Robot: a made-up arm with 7 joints.
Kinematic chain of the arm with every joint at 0, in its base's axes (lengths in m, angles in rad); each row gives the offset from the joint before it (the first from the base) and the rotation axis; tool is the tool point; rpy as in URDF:
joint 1: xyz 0 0 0.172 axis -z
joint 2: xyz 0 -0.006 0.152 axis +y
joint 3: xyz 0 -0.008 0.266 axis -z
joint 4: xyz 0 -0.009 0.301 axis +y
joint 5: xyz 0 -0.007 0.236 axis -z
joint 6: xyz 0 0 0.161 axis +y
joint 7: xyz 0 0 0.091 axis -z
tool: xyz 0 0 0 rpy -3.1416 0 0
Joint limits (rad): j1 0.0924..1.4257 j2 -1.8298..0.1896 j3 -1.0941..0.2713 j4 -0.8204..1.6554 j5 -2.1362..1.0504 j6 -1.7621..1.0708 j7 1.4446..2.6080
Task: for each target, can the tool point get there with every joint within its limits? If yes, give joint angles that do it. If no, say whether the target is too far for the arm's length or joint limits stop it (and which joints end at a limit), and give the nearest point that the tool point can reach.
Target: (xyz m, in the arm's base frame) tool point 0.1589 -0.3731 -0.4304
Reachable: no: joint limits stop it (at a limit: joint 1, joint 2, joint 4) | nearest point -0.6679 -0.0905 -0.1735 | short by 0.911 m
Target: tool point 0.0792 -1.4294 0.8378
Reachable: no: too far | nearest point 0.0330 -0.5949 0.8650 | short by 0.836 m
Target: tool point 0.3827 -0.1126 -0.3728
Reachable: no: joint limits stop it (at a limit: joint 1, joint 2, joint 3, joint 4, joint 6) | nearest point -0.0175 0.6576 -0.1851 | short by 0.888 m
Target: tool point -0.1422 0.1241 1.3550
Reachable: yes | joints 1.0929 -0.2420 0.1365 0.1867 -1.3463 -0.3238 1.7690
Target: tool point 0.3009 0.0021 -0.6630
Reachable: no: joint limits stop it (at a limit: joint 1, joint 2, joint 3, joint 4) | nearest point -0.0245 0.6665 -0.2125 | short by 0.866 m
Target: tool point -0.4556 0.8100 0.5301
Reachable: yes | joints 0.9967 -1.5351 -0.7509 0.6329 -0.5794 -1.5413 1.5993
